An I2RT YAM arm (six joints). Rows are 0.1 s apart.
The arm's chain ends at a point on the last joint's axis. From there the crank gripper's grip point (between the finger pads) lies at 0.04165 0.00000 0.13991 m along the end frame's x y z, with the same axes.
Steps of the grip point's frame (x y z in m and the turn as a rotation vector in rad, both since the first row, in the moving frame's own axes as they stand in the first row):
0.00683 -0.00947 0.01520 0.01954 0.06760 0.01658
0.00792 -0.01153 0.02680 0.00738 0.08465 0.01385
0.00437 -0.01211 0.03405 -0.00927 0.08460 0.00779
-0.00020 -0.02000 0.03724 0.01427 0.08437 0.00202
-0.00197 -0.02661 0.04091 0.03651 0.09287 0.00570
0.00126 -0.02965 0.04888 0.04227 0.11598 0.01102
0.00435 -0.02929 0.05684 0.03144 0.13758 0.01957
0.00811 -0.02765 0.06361 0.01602 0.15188 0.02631
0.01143 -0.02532 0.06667 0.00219 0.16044 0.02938
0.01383 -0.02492 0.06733 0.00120 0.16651 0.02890
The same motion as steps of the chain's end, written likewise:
-0.00254 -0.00753 0.01835 0.01954 0.06760 0.01658
-0.00376 -0.01117 0.03082 0.00738 0.08465 0.01385
-0.00730 -0.01376 0.03808 -0.00927 0.08460 0.00779
-0.01184 -0.01813 0.04126 0.01427 0.08437 0.00202
-0.01478 -0.02185 0.04546 0.03651 0.09287 0.00570
-0.01468 -0.02440 0.05475 0.04227 0.11598 0.01102
-0.01448 -0.02600 0.06393 0.03144 0.13758 0.01957
-0.01259 -0.02684 0.07153 0.01602 0.15188 0.02631
-0.01037 -0.02657 0.07512 0.00219 0.16044 0.02938
-0.00876 -0.02629 0.07617 0.00120 0.16651 0.02890

